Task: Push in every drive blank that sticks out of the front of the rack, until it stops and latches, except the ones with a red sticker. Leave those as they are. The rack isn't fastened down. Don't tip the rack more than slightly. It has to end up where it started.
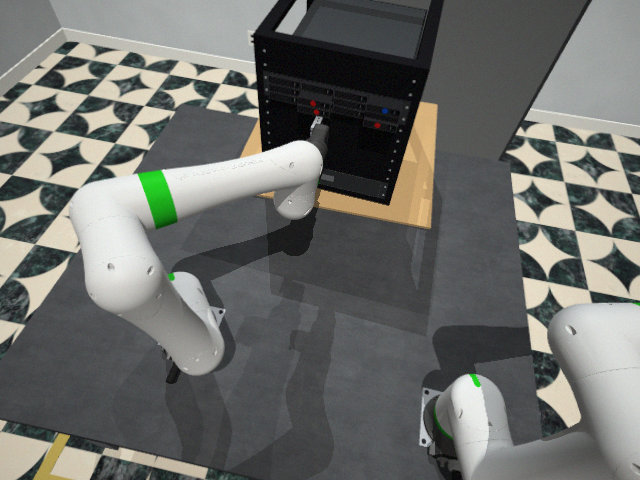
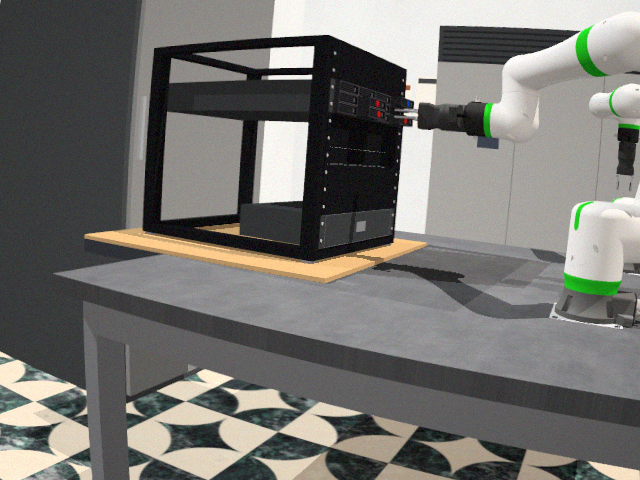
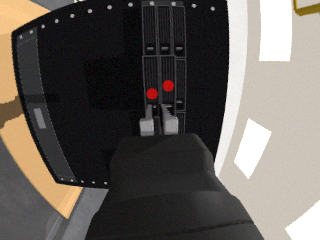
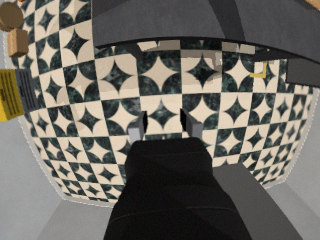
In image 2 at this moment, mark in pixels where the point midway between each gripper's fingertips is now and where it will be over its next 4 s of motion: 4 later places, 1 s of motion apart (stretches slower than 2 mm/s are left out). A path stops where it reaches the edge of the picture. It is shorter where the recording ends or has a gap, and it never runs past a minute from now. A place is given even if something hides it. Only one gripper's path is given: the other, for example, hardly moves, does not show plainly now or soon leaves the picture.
The left gripper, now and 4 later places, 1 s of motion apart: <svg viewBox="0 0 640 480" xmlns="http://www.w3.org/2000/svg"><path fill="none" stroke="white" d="M395 113L411 109L426 104L408 103L404 103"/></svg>
